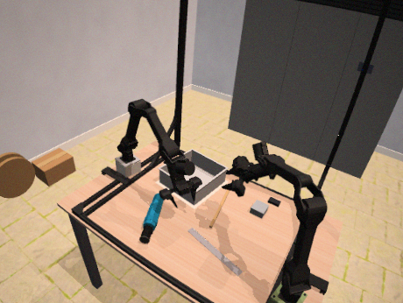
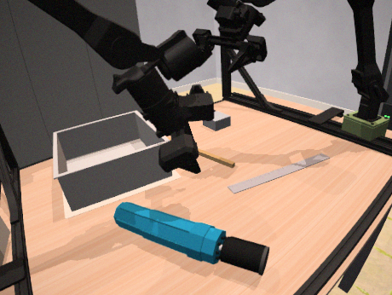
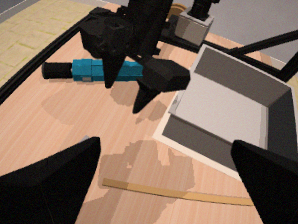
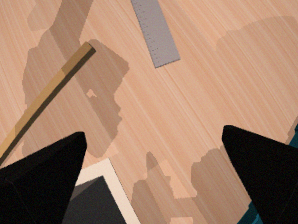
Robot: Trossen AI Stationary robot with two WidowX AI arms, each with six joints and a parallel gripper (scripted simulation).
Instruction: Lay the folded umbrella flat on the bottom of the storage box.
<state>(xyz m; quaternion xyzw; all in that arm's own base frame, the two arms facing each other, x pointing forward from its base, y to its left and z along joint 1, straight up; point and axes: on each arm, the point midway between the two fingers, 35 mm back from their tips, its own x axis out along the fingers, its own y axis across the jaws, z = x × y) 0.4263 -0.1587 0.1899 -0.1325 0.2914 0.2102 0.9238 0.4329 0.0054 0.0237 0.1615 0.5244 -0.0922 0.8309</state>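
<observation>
My right gripper is now 120 mm short of the folded umbrella, 70 mm to the left of it and 90 mm above it. From my right hand the other things lie so: thin wooden stick: 190 mm behind, 70 mm to the left, 110 mm below; then grey storage box: 210 mm behind, 150 mm to the right, 70 mm below; then metal ruler: 30 mm ahead, 230 mm to the left, 120 mm below.
</observation>
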